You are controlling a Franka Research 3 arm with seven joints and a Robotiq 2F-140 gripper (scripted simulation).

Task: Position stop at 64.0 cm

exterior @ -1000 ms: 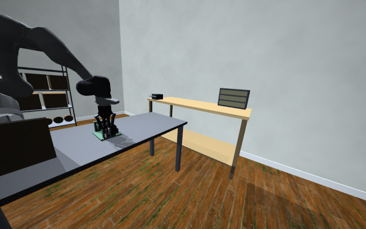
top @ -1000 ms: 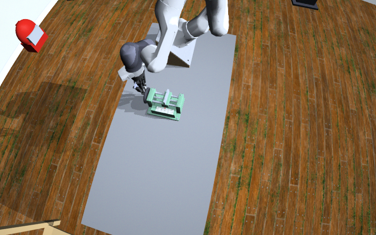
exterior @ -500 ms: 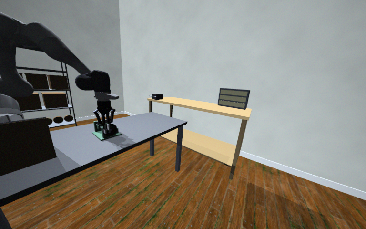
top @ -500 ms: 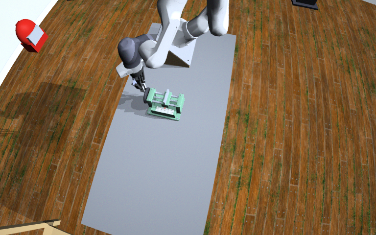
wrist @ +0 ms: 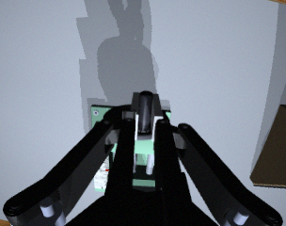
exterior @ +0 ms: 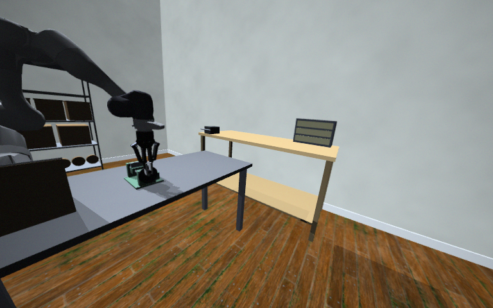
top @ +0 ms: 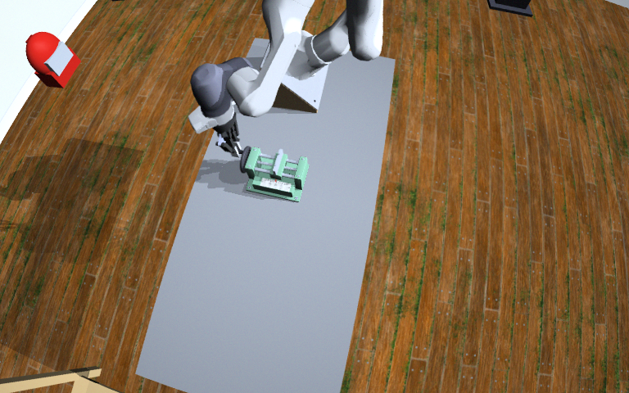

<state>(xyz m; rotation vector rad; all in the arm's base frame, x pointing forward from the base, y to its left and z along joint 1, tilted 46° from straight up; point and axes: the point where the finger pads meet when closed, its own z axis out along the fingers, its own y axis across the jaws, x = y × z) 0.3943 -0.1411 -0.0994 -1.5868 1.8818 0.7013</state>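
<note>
Right now the dark handwheel is 2 cm to the left of my hand and 3 cm below it. Also, from my hand: stop carriage 4 cm ahead, 15 cm to the left, 4 cm below.
</note>
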